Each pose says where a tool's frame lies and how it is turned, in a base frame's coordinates. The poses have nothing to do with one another.
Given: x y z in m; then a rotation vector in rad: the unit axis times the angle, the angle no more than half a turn.
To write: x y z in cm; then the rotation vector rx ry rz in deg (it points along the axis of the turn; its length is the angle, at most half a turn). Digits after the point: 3 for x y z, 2 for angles.
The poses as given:
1: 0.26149 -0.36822 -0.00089 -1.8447 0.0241 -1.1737
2: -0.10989 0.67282 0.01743 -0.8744 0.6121 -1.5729
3: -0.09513 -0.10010 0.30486 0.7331 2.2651 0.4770
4: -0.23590 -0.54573 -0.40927 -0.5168 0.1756 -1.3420
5: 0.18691 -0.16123 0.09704 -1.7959 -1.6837 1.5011
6: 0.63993 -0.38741 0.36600 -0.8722 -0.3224 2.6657
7: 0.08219 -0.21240 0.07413 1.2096 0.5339 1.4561
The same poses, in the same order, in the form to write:
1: 26.149 -36.822 -0.089 -105.69 1.38 -67.25
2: -10.989 67.282 1.743 -50.10 35.07 -90.12
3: -9.513 -10.010 30.486 42.00 129.78 27.33
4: -23.590 -54.573 -40.927 -29.61 10.06 -76.89
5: 18.691 -16.123 9.704 -102.90 -96.47 86.01
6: 63.993 -38.741 36.600 -49.97 -18.47 152.73
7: 8.219 -21.240 7.413 69.30 30.59 83.43
